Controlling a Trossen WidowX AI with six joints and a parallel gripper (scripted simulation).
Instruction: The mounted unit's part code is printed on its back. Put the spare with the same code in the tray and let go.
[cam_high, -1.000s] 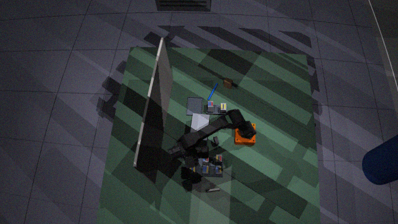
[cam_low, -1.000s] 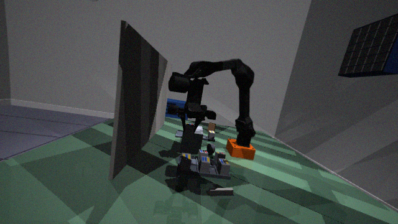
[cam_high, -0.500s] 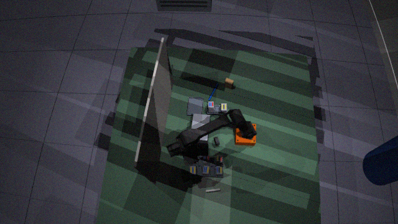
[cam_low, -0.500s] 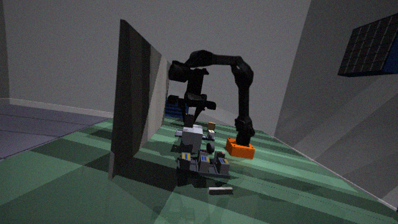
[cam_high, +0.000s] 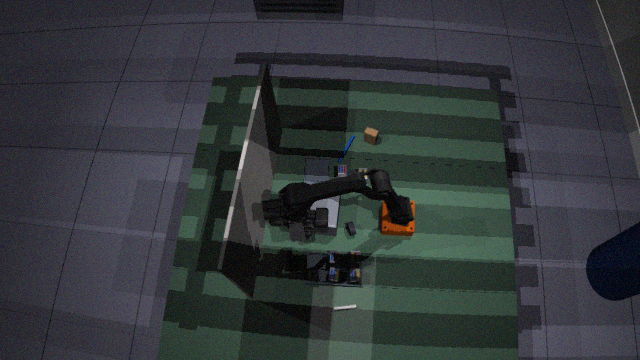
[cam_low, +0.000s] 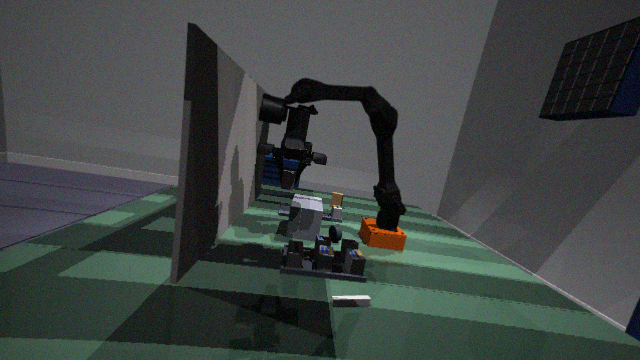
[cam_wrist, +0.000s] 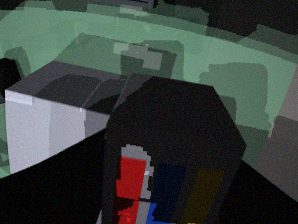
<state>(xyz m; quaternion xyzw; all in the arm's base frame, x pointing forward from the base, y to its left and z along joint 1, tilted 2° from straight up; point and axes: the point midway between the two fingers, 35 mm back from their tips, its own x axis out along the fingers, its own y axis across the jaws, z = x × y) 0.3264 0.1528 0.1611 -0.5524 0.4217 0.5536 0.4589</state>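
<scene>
Now: gripper tip 3 cm short of the dark grey tray, 28 cm to the left of it and 17 cm above it. Round my gripper tip: black cylinder (16 cm behind, 8 cm to the right, 15 cm below); tall panel (18 cm ahead, 8 cm to the right, 5 cm above); grey mounted unit (5 cm behind, 11 cm to the right, 12 cm below).
</scene>
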